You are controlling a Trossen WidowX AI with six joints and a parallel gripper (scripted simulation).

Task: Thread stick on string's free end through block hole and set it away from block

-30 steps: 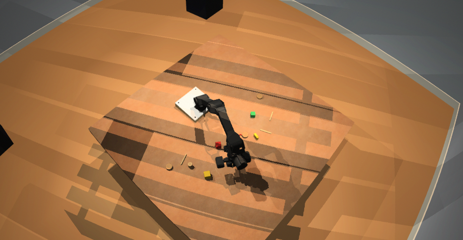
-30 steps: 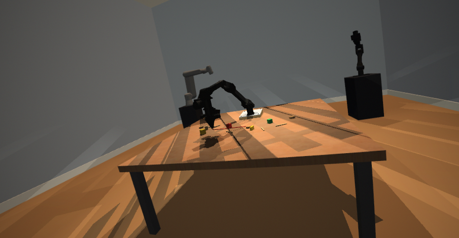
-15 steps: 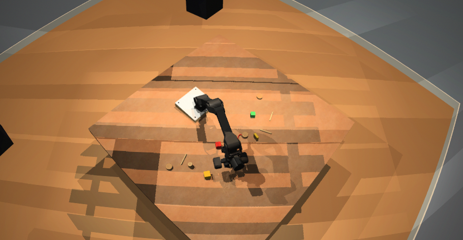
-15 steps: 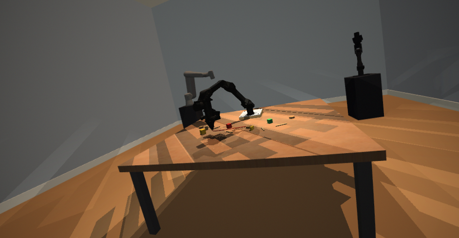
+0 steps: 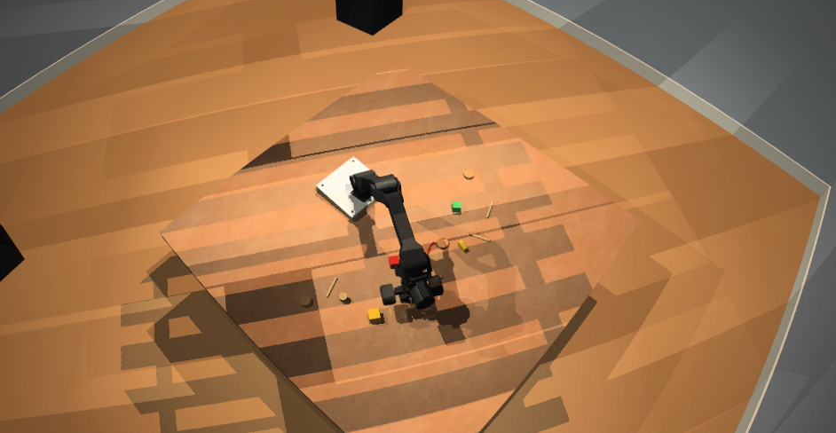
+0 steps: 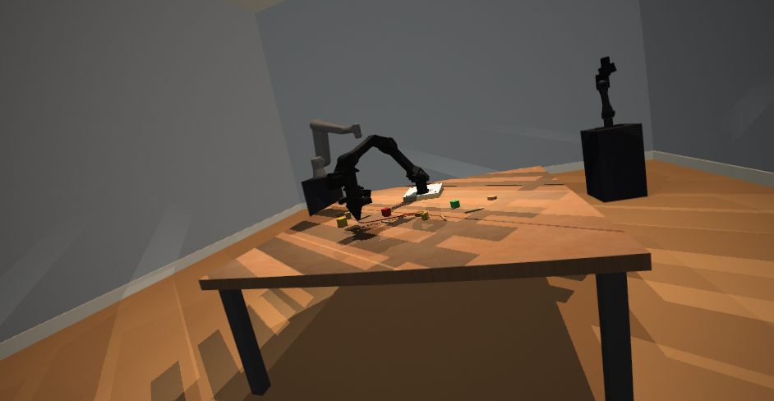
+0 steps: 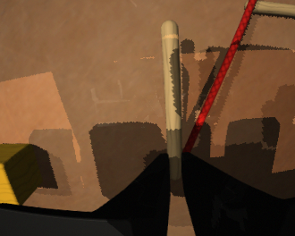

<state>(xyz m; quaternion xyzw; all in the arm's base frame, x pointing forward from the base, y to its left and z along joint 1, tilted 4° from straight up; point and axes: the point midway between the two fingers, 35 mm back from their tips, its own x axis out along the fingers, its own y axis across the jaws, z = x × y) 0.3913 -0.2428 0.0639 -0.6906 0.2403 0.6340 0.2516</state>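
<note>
Right now my gripper tip is 140 mm past the red block, 90 mm to the right of it and 20 mm above it. The rest, counted from my gripper tip: thin wooden stick (10 mm behind, 10 mm to the left); green cube (100 mm behind, 410 mm to the left, 20 mm below); round wooden button (50 mm behind, 250 mm to the left, 20 mm below).
</note>
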